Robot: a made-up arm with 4 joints. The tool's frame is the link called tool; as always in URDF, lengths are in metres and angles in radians. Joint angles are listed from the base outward.
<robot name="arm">
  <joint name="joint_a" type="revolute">
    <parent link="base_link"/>
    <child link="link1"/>
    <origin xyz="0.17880 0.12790 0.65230" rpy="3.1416 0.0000 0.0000"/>
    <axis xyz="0 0 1"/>
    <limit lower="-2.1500" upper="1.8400"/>
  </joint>
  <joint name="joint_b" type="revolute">
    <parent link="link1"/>
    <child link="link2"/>
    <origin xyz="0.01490 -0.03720 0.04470" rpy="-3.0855 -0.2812 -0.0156"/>
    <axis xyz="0 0 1"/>
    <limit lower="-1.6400" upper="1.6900"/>
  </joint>
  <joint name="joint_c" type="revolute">
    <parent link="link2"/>
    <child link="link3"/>
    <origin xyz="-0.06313 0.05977 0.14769" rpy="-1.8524 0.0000 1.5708"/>
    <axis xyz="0 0 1"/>
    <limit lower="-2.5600" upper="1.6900"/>
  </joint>
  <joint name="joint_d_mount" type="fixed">
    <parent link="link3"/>
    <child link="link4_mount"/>
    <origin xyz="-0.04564 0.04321 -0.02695" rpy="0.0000 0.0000 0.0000"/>
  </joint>
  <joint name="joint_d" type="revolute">
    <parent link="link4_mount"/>
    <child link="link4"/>
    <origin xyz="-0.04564 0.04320 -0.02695" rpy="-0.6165 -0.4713 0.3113"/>
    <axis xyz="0 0 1"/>
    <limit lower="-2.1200" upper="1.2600"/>
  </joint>
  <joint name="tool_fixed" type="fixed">
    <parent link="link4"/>
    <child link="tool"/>
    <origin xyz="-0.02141 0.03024 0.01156" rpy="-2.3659 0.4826 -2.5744"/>
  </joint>
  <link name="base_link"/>
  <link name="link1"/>
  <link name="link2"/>
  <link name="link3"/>
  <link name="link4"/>
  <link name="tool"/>
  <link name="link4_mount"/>
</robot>
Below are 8 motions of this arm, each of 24 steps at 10 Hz.
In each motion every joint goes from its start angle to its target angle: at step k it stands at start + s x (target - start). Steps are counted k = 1, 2, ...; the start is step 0. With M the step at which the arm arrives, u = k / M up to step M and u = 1 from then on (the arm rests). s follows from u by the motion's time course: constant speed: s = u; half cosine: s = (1 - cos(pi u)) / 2; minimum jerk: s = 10 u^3 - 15 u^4 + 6 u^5.
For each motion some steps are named. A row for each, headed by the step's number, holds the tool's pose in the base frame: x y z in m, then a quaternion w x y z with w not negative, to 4 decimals.
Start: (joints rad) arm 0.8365 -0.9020 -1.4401 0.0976
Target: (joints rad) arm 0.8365 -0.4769 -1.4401 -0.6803
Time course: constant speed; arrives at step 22
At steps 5, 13, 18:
5: 0.3752 0.0853 0.6159 0.2269 0.0990 -0.0815 -0.9654
13: 0.3890 0.1124 0.6272 0.3740 0.2200 -0.1136 -0.8938
18: 0.3938 0.1314 0.6356 0.4550 0.2962 -0.1274 -0.8300

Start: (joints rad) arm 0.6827 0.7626 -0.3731 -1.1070
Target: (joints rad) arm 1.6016 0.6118 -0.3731 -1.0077
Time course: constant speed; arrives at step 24
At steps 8, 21, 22, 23, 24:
8: 0.2573 0.1482 0.6299 0.9284 0.1491 0.0008 -0.3403
21: 0.2571 0.1033 0.6280 0.7845 0.1184 -0.0351 -0.6077
22: 0.2561 0.0999 0.6279 0.7701 0.1157 -0.0372 -0.6262
23: 0.2549 0.0966 0.6278 0.7553 0.1129 -0.0392 -0.6444
24: 0.2535 0.0934 0.6276 0.7400 0.1101 -0.0410 -0.6622

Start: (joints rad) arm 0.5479 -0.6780 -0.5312 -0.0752
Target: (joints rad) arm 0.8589 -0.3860 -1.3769 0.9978
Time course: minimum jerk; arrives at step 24
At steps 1, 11, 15, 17, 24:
1: 0.2478 0.1117 0.6104 0.4041 -0.3193 -0.0214 -0.8569
11: 0.2870 0.1211 0.6024 0.2587 -0.2917 -0.0090 -0.9208
15: 0.3148 0.1304 0.6070 0.1551 -0.2703 0.0349 -0.9496
17: 0.3256 0.1345 0.6114 0.1155 -0.2619 0.0603 -0.9563
24: 0.3384 0.1397 0.6190 0.0696 -0.2523 0.0972 -0.9602

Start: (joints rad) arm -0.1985 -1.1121 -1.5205 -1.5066
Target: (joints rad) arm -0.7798 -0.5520 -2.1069 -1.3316
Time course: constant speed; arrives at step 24
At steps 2, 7, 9, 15, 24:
2: 0.3340 0.2921 0.6546 0.7483 0.5982 -0.1010 -0.2682
7: 0.3026 0.3319 0.6712 0.7343 0.6544 -0.0358 -0.1769
9: 0.2869 0.3455 0.6785 0.7246 0.6744 -0.0065 -0.1420
15: 0.2312 0.3754 0.7024 0.6828 0.7235 0.0917 -0.0448
24: 0.1359 0.3833 0.7426 0.5895 0.7607 0.2613 0.0748

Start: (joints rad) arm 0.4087 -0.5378 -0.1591 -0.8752
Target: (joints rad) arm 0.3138 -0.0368 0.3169 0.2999
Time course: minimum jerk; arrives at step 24
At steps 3, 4, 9, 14, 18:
3: 0.2252 0.1193 0.6314 0.7279 -0.1916 0.0362 -0.6573
4: 0.2244 0.1180 0.6322 0.7256 -0.2037 0.0330 -0.6564
9: 0.2160 0.1004 0.6439 0.6881 -0.3462 -0.0222 -0.6374
14: 0.2132 0.0727 0.6712 0.5928 -0.5314 -0.1617 -0.5832
18: 0.2177 0.0586 0.6933 0.5071 -0.6129 -0.2760 -0.5394

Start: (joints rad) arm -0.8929 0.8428 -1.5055 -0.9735
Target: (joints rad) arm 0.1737 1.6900 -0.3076 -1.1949
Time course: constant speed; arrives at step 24
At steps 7, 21, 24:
7: 0.0444 0.1845 0.6824 0.6674 0.3146 0.4219 0.5268
21: 0.1617 0.1920 0.6413 0.7909 0.2315 0.1371 0.5496
24: 0.1883 0.1865 0.6402 0.8129 0.2011 0.0741 0.5416

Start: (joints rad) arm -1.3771 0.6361 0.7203 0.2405
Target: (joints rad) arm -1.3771 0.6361 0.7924 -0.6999
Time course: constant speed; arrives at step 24
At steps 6, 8, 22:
6: 0.2490 0.2389 0.7418 0.6264 0.0339 -0.7297 0.2719
8: 0.2486 0.2386 0.7400 0.6344 0.0203 -0.7119 0.3004
22: 0.2444 0.2311 0.7289 0.6672 -0.0778 -0.5613 0.4835

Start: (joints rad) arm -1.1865 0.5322 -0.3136 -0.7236
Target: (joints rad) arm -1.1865 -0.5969 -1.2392 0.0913
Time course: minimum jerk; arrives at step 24
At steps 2, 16, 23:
2: 0.1382 0.1968 0.6238 0.8640 0.0303 -0.0373 0.5011
16: 0.1085 0.2610 0.6070 0.9928 0.0118 -0.0351 -0.1137
23: 0.1197 0.2874 0.6070 0.9592 0.0066 -0.0332 -0.2807

